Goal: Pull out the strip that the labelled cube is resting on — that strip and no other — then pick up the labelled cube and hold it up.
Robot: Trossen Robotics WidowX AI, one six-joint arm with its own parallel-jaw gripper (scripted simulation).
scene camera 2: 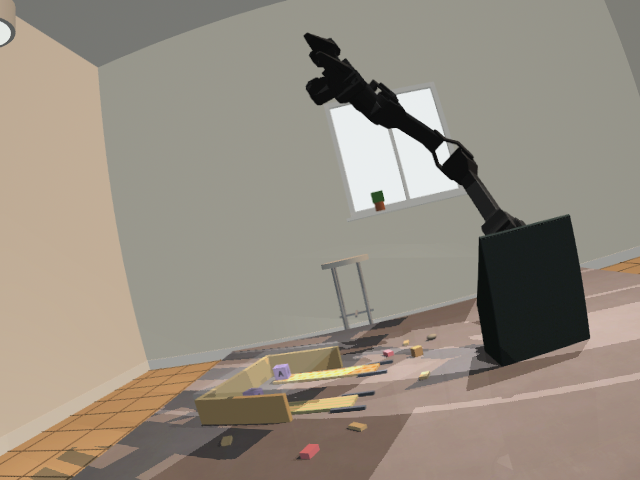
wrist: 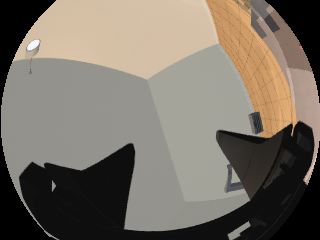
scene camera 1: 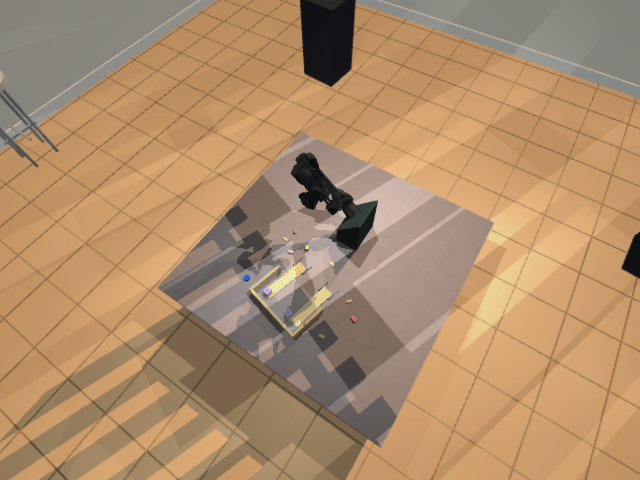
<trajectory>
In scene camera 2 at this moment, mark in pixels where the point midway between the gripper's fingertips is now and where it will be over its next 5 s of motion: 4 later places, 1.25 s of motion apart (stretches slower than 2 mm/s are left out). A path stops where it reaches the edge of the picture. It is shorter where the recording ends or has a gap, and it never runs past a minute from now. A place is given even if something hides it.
The gripper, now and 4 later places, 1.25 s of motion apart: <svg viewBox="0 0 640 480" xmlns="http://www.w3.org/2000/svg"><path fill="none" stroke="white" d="M311 43L356 280L352 330L360 355L366 368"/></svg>
</trajectory>
